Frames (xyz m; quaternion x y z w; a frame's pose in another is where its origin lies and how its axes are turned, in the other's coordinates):
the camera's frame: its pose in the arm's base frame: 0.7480 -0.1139 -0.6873 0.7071 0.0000 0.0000 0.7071
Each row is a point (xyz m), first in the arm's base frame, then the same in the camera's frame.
Working: the arm's base frame: its pose in the camera's frame: -0.7480 0.6873 -0.1139 -0.7071 0.0000 0.0000 0.7071

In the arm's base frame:
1: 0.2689 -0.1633 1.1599
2: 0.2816 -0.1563 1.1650
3: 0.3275 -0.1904 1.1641
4: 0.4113 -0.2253 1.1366
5: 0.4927 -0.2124 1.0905
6: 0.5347 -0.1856 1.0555
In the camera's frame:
1: -0.4791 1.8472 0.0494
2: -0.4664 1.8523 0.0424
3: -0.4205 1.8514 0.0765
4: -0.3367 1.8239 0.1114
5: -0.2553 1.7778 0.0985
6: -0.2133 1.7428 0.0717

